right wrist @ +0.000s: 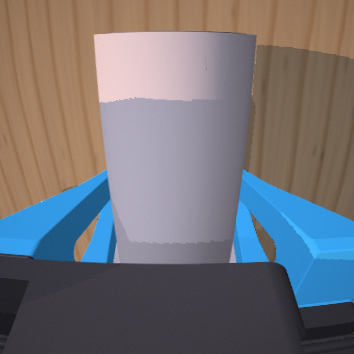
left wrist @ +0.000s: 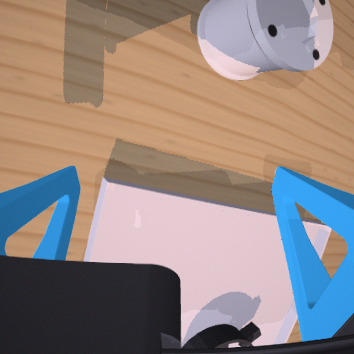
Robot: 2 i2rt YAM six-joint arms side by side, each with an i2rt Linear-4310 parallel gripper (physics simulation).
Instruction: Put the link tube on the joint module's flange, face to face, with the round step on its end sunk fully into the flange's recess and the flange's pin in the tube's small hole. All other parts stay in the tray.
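Places are measured from the left arm's base along level axes (x right, y ahead, z up), in centimetres.
Pixels of known places: left gripper, fingertip midpoint: [left wrist: 175, 177]; right gripper, fingertip midpoint: [right wrist: 174, 176].
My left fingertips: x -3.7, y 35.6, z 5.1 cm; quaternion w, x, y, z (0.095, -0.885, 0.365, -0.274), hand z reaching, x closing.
Observation:
Behind a point stands the place of what it marks.
The link tube [right wrist: 175, 150] {x 1.4, y 50.6, z 8.0 cm} is a pale grey cylinder that fills the middle of the right wrist view. My right gripper [right wrist: 174, 176] {x 2.3, y 47.6, z 3.4 cm} is shut on it, one blue finger at each side; its end faces are hidden. The joint module [left wrist: 235, 37] {x 4.8, y 37.0, z 3.5 cm} is a pale round body at the upper right of the left wrist view, with dark holes in its flange face [left wrist: 295, 37] {x 6.8, y 34.8, z 5.4 cm}; its top is cut off by the view's edge. My left gripper [left wrist: 175, 177] {x -3.7, y 35.6, z 5.1 cm} is open and empty, over the near side of the table, apart from the module.
The white tray [left wrist: 190, 225] {x -5.1, y 30.1, z 0.4 cm} lies below the left fingers, its far wall crossing the view. A black curved part [left wrist: 220, 334] {x -11.1, y 21.8, z 1.7 cm} shows at its near end, partly hidden by the gripper body. Arm shadows fall on the wooden table [left wrist: 150, 110] {x -0.8, y 37.2, z 0.0 cm} [right wrist: 45, 100] {x -6.1, y 47.1, z 0.0 cm}.

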